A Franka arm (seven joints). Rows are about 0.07 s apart.
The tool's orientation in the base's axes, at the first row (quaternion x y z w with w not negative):
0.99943 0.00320 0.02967 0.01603
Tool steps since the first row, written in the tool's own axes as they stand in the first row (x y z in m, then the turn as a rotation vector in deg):
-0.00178 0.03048 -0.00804 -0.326 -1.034 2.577
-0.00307 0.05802 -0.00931 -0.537 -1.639 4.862
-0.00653 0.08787 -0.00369 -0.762 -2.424 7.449
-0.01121 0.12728 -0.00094 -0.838 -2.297 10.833
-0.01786 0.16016 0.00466 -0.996 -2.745 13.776
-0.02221 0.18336 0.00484 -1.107 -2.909 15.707
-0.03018 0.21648 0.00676 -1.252 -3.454 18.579
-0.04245 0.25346 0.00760 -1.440 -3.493 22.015
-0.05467 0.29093 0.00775 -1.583 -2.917 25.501
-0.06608 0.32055 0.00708 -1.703 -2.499 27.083
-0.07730 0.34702 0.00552 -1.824 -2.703 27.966
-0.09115 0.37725 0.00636 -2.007 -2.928 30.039
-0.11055 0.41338 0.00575 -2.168 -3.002 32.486
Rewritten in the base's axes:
-0.00209 -0.03022 0.00890 -0.178 0.949 -2.624
-0.00330 -0.05772 0.01098 -0.256 1.479 -4.936
-0.00626 -0.08775 0.00613 -0.331 2.180 -7.555
-0.01055 -0.12726 0.00438 -0.205 1.945 -10.932
-0.01668 -0.16035 -0.00054 -0.191 2.297 -13.892
-0.02088 -0.18358 -0.00023 -0.188 2.399 -15.831
-0.02855 -0.21680 -0.00155 -0.165 2.851 -18.722
-0.04054 -0.25388 -0.00193 -0.149 2.779 -22.163
-0.05253 -0.29142 -0.00159 -0.081 2.092 -25.631
-0.06380 -0.32109 -0.00064 -0.105 1.623 -27.203
-0.07494 -0.34758 0.00110 -0.174 1.797 -28.097
-0.08856 -0.37792 0.00042 -0.235 1.955 -30.184
-0.10776 -0.41415 0.00104 -0.251 1.950 -32.637

